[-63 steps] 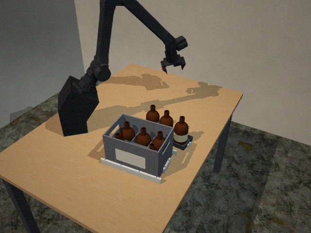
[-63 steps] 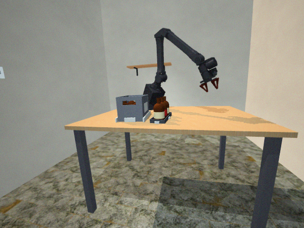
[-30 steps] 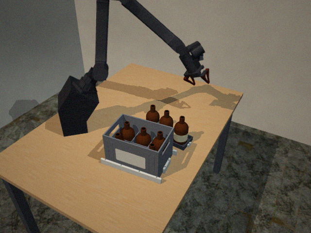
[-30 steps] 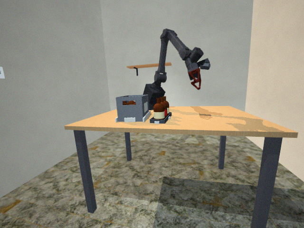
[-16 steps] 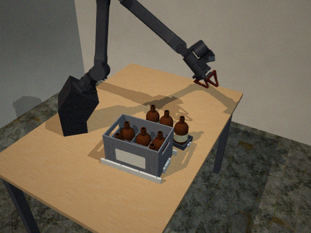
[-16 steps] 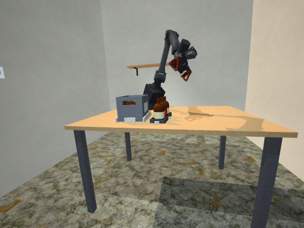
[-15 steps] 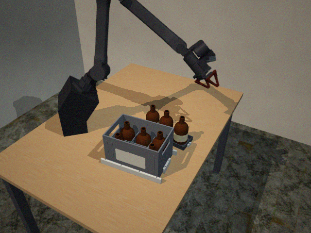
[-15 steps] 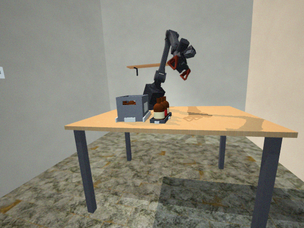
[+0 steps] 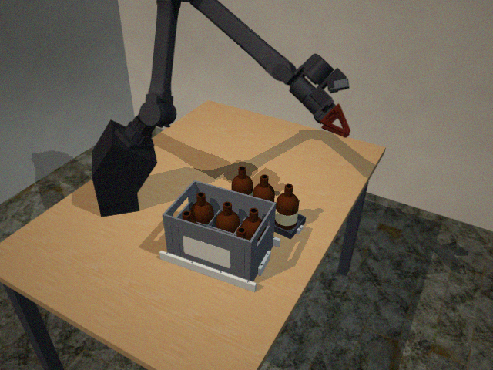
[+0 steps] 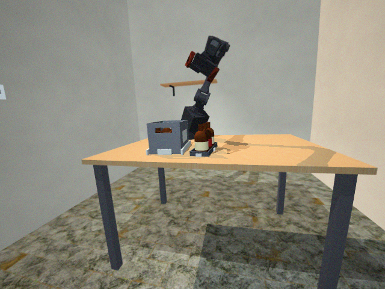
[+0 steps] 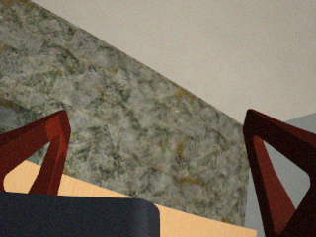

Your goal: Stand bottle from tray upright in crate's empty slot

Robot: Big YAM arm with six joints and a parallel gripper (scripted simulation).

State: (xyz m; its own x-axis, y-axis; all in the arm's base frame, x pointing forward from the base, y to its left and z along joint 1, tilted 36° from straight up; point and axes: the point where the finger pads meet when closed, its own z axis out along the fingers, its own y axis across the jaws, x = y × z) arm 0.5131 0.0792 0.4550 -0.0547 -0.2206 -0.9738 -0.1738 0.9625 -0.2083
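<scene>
The grey crate lies 20 cm behind my hand, 30 cm to the right of it and 30 cm below it. Round my hand: dark tray 22 cm behind, 7 cm to the right, 37 cm below.
</scene>
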